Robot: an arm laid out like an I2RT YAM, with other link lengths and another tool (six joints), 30 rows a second.
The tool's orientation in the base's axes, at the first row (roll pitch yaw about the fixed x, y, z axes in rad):
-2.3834 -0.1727 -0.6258
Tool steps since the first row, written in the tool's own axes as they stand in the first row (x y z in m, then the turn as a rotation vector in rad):
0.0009 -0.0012 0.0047 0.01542 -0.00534 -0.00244
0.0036 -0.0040 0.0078 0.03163 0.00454 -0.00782
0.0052 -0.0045 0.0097 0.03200 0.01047 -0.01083
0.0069 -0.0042 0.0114 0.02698 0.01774 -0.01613
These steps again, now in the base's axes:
0.0035 0.0025 -0.0024 0.01284 -0.00657 0.00801
0.0081 0.0043 -0.0023 0.01982 -0.02502 0.00795
0.0105 0.0047 -0.0030 0.01664 -0.03060 0.00615
0.0126 0.0043 -0.0041 0.00757 -0.03505 0.00416

